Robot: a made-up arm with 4 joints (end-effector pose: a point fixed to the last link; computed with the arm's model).
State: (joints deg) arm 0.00 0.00 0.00 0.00
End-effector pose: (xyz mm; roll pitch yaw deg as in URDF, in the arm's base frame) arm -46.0 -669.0 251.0 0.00 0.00 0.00
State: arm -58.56 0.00 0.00 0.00
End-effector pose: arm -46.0 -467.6 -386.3 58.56 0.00 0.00
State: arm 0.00 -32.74 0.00 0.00
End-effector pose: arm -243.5 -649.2 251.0 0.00 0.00 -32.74
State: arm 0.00 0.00 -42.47 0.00
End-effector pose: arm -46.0 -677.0 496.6 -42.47 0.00 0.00
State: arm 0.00 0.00 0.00 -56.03
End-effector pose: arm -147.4 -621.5 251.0 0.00 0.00 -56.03
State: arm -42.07 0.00 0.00 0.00
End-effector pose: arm -46.0 -589.8 -233.1 42.07 0.00 0.00
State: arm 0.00 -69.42 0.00 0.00
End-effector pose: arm -412.1 -505.5 251.0 0.00 0.00 -69.42
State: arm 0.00 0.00 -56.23 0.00
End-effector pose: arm -46.0 -641.0 569.5 -56.23 0.00 0.00
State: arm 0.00 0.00 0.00 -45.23
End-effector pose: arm -132.3 -638.1 251.0 0.00 0.00 -45.23
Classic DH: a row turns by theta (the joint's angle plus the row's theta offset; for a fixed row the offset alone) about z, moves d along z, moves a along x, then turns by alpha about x. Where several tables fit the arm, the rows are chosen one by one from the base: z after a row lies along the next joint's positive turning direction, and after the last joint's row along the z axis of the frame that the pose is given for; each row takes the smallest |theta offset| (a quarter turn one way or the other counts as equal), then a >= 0, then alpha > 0; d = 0 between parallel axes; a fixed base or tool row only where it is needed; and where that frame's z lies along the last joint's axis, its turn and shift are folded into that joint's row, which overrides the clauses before.
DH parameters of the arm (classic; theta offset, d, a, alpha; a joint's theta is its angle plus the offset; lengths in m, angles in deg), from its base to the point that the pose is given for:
base (fixed): -90 0.112 0 90
joint 1: 0 0.111 0.323 -90
joint 2: 0 0.272 0.034 -90
joint 3: 0 0.059 0.193 90
joint 4: 2.89 0 0.1192 0
tool (fixed): 87.11 -0.133 0 0

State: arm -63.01 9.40 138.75 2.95
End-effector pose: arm -87.9 -160.8 163.3 -158.18 -7.28 1.53
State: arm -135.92 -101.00 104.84 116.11
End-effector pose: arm -15.3 242.9 -367.3 70.94 17.01 -98.53
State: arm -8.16 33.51 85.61 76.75
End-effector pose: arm -9.4 -162.4 137.2 105.53 -80.92 18.09
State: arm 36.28 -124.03 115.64 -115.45
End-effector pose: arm 41.6 -177.3 486.3 163.47 47.53 -33.31
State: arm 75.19 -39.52 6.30 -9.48
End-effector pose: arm -285.4 -52.7 724.5 -60.85 -46.41 -17.75
